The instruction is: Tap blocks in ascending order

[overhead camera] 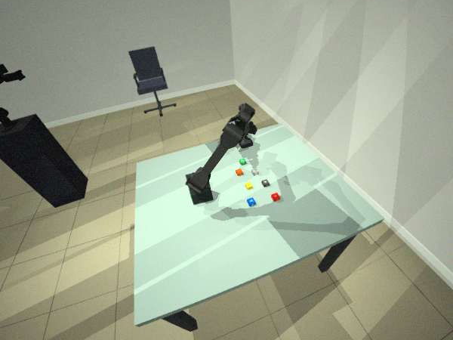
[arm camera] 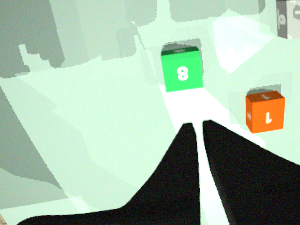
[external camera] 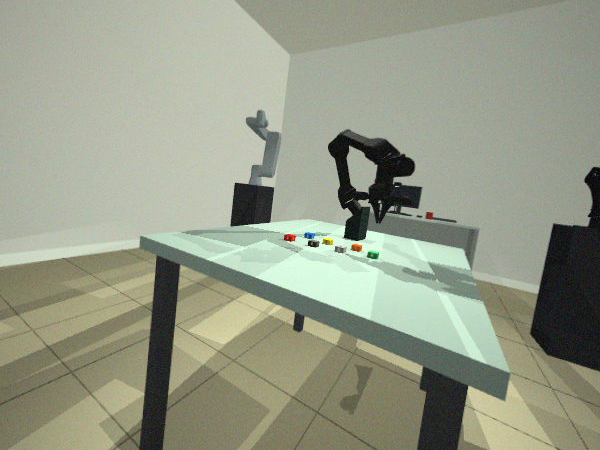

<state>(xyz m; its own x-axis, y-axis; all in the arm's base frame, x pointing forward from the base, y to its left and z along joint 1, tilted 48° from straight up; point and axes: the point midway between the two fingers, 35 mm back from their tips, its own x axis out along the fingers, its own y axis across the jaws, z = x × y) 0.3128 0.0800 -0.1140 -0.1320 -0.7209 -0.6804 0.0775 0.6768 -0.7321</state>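
Right now my gripper tip is 11 cm above the green block. From my gripper tip the other things lie so: orange block: 6 cm behind, 7 cm to the right, 11 cm below; then grey block: 2 cm ahead, 11 cm to the right, 11 cm below; then yellow block: 6 cm behind, 19 cm to the right, 11 cm below.
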